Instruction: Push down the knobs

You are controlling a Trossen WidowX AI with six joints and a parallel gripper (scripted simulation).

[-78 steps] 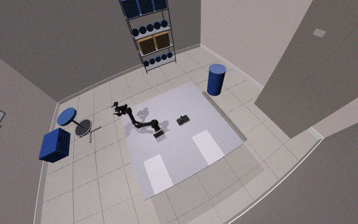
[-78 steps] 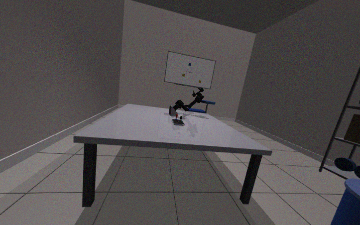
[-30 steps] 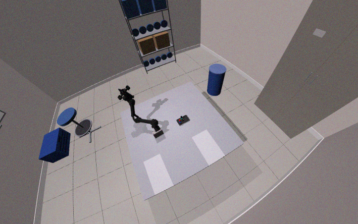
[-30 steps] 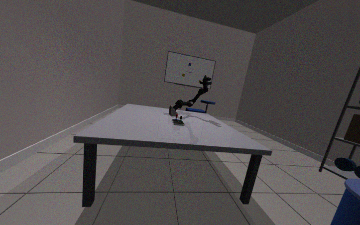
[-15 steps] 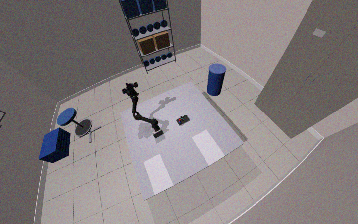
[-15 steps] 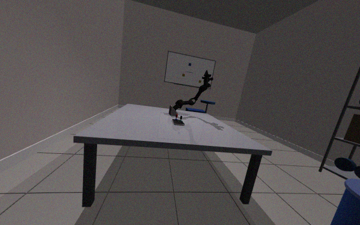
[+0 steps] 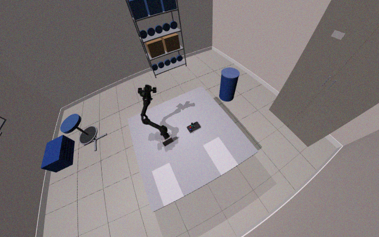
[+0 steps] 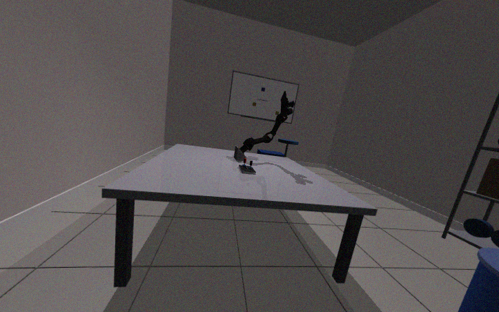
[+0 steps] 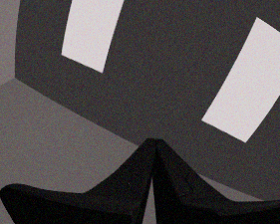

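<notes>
Now: the red knob 24 cm ahead of my gripper tip, 32 cm to the right of it and 60 cm below it. The rest, counted from my gripper tip: black knob 29 cm ahead, 28 cm to the right, 60 cm below; then teal potentiometer 28 cm ahead, 28 cm to the right, 61 cm below.
</notes>
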